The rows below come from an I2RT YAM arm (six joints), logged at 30 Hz.
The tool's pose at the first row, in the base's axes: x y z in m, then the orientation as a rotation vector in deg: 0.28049, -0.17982, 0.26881, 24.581, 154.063, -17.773
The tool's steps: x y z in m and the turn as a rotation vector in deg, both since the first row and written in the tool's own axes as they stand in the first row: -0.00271, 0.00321, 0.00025, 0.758, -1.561, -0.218; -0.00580, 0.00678, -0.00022, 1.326, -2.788, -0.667; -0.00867, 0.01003, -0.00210, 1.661, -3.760, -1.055; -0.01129, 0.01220, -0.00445, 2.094, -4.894, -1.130; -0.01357, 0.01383, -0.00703, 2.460, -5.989, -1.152; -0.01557, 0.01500, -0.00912, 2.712, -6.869, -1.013; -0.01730, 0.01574, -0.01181, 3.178, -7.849, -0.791; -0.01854, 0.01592, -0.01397, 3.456, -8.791, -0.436; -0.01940, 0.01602, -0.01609, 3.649, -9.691, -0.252; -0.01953, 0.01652, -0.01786, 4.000, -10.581, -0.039; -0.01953, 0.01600, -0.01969, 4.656, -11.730, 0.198; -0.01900, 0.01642, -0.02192, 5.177, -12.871, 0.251; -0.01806, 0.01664, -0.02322, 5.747, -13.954, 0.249
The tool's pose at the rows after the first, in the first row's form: 0.28403, -0.17759, 0.26923, 24.101, 152.570, -19.064; 0.28778, -0.17492, 0.27039, 23.350, 151.469, -20.107; 0.29073, -0.17211, 0.27278, 22.683, 150.608, -20.780; 0.29294, -0.17011, 0.27565, 22.416, 149.491, -21.506; 0.29458, -0.16846, 0.27866, 22.209, 148.400, -22.116; 0.29600, -0.16730, 0.28119, 22.234, 147.483, -22.502; 0.29682, -0.16631, 0.28421, 22.399, 146.427, -23.151; 0.29721, -0.16586, 0.28664, 22.690, 145.385, -23.507; 0.29726, -0.16540, 0.28888, 22.745, 144.438, -23.792; 0.29692, -0.16448, 0.29044, 22.881, 143.477, -24.270; 0.29611, -0.16446, 0.29216, 23.061, 142.227, -25.152; 0.29501, -0.16333, 0.29388, 22.970, 141.043, -25.901; 0.29381, -0.16253, 0.29462, 22.836, 139.923, -26.714
